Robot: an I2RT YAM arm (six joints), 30 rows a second.
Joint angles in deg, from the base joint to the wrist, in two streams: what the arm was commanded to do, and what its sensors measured. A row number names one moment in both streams.
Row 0, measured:
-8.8, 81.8, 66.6, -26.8, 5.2, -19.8
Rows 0 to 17, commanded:
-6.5, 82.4, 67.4, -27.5, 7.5, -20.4
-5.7, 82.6, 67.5, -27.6, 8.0, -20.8
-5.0, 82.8, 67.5, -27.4, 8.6, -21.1
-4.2, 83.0, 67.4, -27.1, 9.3, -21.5
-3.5, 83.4, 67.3, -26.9, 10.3, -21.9
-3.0, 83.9, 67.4, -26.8, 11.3, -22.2
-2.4, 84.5, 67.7, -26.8, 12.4, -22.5
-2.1, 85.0, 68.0, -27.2, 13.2, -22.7
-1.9, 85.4, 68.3, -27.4, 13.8, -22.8
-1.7, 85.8, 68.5, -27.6, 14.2, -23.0
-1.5, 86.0, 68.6, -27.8, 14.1, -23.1
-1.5, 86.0, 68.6, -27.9, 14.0, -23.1
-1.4, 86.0, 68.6, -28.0, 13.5, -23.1
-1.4, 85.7, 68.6, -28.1, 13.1, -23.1
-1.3, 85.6, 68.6, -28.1, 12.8, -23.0
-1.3, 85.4, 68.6, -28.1, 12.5, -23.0
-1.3, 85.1, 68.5, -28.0, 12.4, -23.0
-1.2, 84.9, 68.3, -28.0, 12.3, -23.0
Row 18, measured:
-1.8, 85.5, 67.7, -26.9, 10.5, -22.3
